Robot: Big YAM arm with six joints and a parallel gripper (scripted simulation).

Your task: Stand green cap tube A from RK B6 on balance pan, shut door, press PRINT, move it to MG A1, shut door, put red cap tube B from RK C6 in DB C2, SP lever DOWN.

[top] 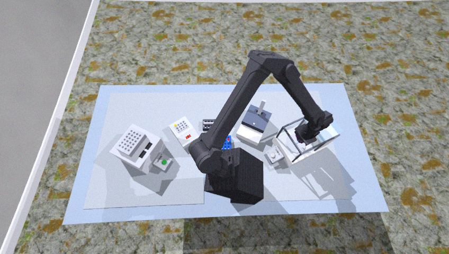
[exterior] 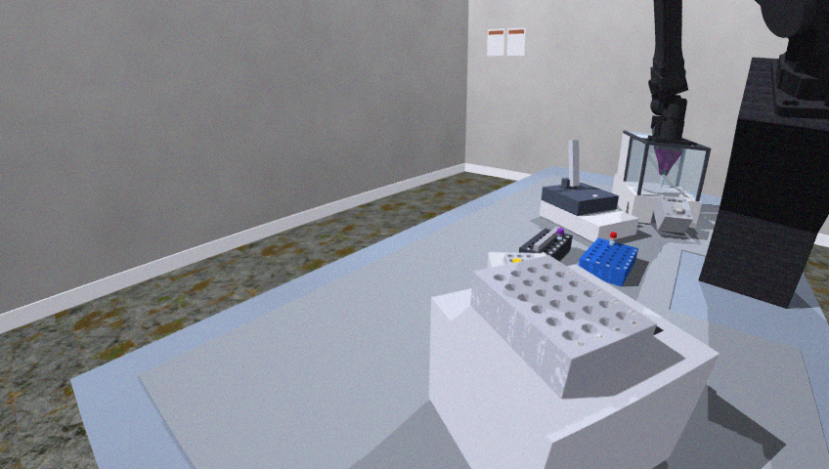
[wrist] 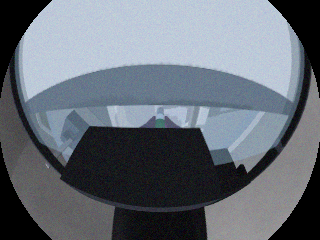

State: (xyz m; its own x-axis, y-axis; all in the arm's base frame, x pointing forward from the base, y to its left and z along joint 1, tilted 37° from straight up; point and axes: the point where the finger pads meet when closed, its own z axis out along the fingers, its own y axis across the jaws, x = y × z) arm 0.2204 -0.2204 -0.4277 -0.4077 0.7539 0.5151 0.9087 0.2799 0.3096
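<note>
Now: hand 50 mm above the round pan. The rest, counted from my hand: balance door: 90 mm above, 80 mm to the right, 40 mm ahead; white print key: 140 mm to the left, 60 mm below, 60 mm behind; SP lever: 200 mm ahead, 190 mm to the left, 20 mm above.
</note>
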